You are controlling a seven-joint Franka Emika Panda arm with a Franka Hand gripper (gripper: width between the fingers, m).
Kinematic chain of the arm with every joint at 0, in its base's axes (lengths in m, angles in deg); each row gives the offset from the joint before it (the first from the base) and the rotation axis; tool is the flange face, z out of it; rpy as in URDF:
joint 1: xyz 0 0 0.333 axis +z
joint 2: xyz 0 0 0 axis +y
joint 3: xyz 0 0 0.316 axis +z
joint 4: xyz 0.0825 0 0 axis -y
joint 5: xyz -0.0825 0 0.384 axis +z
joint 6: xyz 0 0 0 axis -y
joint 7: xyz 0.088 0 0 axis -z
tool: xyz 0 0 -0.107 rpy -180 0 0
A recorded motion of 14 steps. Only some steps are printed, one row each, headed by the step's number.
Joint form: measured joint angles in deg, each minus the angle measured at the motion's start. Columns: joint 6, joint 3, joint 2, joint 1, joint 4, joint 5, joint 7.
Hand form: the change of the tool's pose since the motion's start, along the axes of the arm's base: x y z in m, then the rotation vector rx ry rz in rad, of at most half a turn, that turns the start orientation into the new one. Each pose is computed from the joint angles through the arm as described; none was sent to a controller.
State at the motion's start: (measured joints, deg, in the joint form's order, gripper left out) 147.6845 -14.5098 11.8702 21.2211 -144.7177 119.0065 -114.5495
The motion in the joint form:
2: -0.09 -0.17 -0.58 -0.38 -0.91 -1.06 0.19
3: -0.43 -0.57 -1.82 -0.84 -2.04 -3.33 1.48
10: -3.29 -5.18 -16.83 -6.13 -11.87 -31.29 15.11
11: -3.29 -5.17 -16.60 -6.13 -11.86 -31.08 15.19
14: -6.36 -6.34 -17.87 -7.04 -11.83 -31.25 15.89
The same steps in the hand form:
2: -0.0050 -0.0045 -0.0001 -0.0032 0.0072 0.0049
3: -0.0094 -0.0103 0.0034 0.0018 0.0154 0.0119
10: -0.0479 -0.0647 0.0528 0.0167 0.0600 0.1304
11: -0.0482 -0.0647 0.0514 0.0183 0.0643 0.1264
14: -0.0467 -0.0702 0.0590 0.0757 0.0429 0.1119

